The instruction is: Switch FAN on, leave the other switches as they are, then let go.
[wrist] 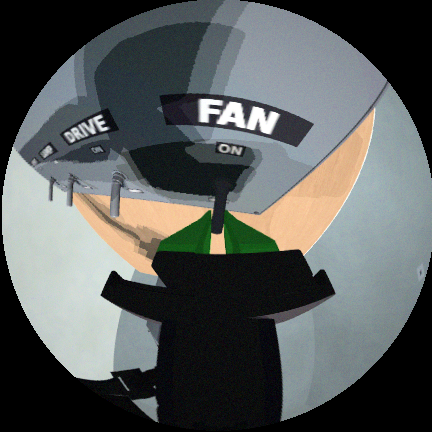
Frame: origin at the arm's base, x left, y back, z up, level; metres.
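Where they show: gripper, between the fingertips: [217, 214].
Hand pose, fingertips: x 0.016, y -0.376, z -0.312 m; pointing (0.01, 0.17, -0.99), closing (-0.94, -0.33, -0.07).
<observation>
Each offset is from my fingertips to the top centre of the thing. "spot": to the spot under its first point. Level surfaces: height alone.
The FAN switch has a dark lever @(spot: dy -0.012, dx +0.002, dz +0.010 m) [218, 212] below the large FAN label @(dy -0.090, dx +0.019, dz +0.023 m) [237, 116] and the small ON label @(spot: dy -0.068, dx +0.014, dz +0.006 m) [230, 149] on the grey panel [320, 55]. The lever points down in the wrist view, away from its ON label. My gripper [217, 214] is shut on the lever, with one green fingertip on each side of it; the lever's lower end shows between the fingers. The DRIVE switch's grey lever @(dy +0.015, dx +0.119, dz +0.022 m) [115, 196], left of it, also points down, away from its ON label [97, 149].
Two more grey levers [70, 192] [51, 190] stand farther left, near the LAMP label @(spot: dy -0.039, dx +0.246, dz +0.018 m) [47, 151] and another small, unreadable label [34, 162]. The panel's lower right edge [320, 161] slants up to the right. A tan wooden surface @(dz -0.110 m) [330, 175] lies behind the panel and the fingers.
</observation>
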